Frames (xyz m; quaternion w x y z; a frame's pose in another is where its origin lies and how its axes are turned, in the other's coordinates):
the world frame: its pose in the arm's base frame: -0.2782 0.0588 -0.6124 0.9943 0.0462 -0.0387 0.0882
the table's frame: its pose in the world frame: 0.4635 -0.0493 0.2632 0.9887 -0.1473 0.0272 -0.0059
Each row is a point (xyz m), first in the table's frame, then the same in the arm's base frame.
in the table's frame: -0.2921 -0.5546 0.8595
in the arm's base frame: -0.0935 -0.3458 0.6305
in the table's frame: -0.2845 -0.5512 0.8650
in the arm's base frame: -0.0868 -0.3402 0.6354
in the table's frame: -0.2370 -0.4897 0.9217
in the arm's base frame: -0.0526 -0.2619 0.6795
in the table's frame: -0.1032 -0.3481 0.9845
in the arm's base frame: 0.0546 -0.0914 0.7157
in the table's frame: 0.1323 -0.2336 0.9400
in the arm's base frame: 0.2730 0.0475 0.6559
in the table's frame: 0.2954 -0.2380 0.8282
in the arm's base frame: 0.4417 0.0465 0.5526
